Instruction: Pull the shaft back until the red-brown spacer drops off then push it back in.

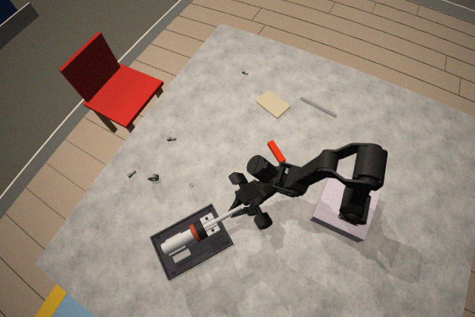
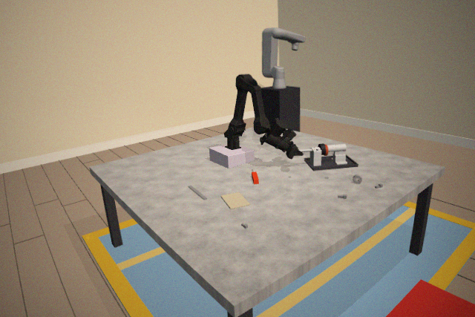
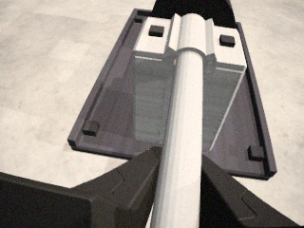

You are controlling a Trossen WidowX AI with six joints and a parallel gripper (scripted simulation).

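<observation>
Now: the shaft 2 cm ahead of my gripper tip, 3 cm to the left of it and 2 cm above it. Round my gripper tip: grey ring 31 cm ahead, 1 cm to the left, 4 cm below; then red-brown spacer 6 cm ahead, 10 cm to the left, 1 cm above; then red-handled screwdriver 7 cm behind, 26 cm to the right, 6 cm below.
</observation>
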